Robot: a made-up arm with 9 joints.
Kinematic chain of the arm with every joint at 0, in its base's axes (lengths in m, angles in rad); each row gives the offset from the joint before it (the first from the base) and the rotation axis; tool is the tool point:
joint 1: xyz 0 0 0.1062 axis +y
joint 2: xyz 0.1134 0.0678 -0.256 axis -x
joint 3: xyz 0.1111 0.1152 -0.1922 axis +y
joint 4: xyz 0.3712 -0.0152 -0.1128 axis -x
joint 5: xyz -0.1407 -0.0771 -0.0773 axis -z
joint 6: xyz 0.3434 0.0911 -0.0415 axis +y
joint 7: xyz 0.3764 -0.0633 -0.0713 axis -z
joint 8: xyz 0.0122 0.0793 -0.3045 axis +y
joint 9: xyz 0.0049 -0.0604 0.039 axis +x
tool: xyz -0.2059 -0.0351 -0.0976
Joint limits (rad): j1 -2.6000..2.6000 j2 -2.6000..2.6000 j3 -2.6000..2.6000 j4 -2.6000..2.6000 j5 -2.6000..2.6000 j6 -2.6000..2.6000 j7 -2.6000..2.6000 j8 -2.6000..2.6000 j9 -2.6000..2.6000
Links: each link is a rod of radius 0.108 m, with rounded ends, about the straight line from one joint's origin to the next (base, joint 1, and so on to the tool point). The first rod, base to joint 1, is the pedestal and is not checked.
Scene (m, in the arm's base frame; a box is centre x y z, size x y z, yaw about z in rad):
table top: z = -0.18
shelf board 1: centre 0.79 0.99 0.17 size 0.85 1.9 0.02 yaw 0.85
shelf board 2: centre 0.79 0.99 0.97 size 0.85 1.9 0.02 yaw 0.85
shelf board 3: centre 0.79 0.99 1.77 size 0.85 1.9 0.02 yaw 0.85
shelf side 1: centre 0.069 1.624 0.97 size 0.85 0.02 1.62 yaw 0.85
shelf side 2: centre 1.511 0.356 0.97 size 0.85 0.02 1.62 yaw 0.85
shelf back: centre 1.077 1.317 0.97 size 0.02 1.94 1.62 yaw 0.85
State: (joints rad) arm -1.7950 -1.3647 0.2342 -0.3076 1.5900 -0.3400 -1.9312 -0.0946 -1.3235
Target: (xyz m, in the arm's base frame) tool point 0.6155 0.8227 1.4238
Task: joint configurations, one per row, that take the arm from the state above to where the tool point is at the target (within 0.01 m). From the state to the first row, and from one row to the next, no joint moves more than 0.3 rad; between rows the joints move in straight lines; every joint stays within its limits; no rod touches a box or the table.
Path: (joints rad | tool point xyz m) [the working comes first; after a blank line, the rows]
Joints at the target: -2.1282 -1.2403 -0.0111 -0.4493 1.1355 -0.3019 -2.1096 -0.2458 -1.2507
Straight joint move there: touches shelf board 2.

1: -1.9962 -1.3352 0.2089 -0.0103 1.8425 -0.3224 -1.8678 0.1988 -1.2820 | 1.0659 0.3752 0.6174
2: -2.1975 -1.3057 0.1836 0.2870 2.0950 -0.3048 -1.8044 0.4922 -1.2404 | 0.8667 0.0910 0.6339
3: -2.3988 -1.2762 0.1583 0.5844 2.3475 -0.2872 -1.7410 0.7856 -1.1989 | 0.6571 -0.0554 0.5681
4: -2.6000 -1.2468 0.1330 0.8817 2.6000 -0.2696 -1.6775 1.0789 -1.1574 | 0.5102 -0.0748 0.4703
5: -2.5056 -1.2455 0.1042 0.6155 2.3071 -0.2760 -1.7639 0.8140 -1.1760 | 0.5925 -0.0862 0.6585
6: -2.4113 -1.2442 0.0754 0.3493 2.0142 -0.2825 -1.8504 0.5490 -1.1947 | 0.6978 0.0102 0.8816
7: -2.3169 -1.2429 0.0465 0.0831 1.7213 -0.2890 -1.9368 0.2841 -1.2134 | 0.7763 0.2232 1.1027
8: -2.2226 -1.2416 0.0177 -0.1831 1.4284 -0.2954 -2.0232 0.0191 -1.2321 | 0.7645 0.5205 1.2892
9: -2.1282 -1.2403 -0.0111 -0.4493 1.1355 -0.3019 -2.1096 -0.2458 -1.2507 | 0.6156 0.8226 1.4238

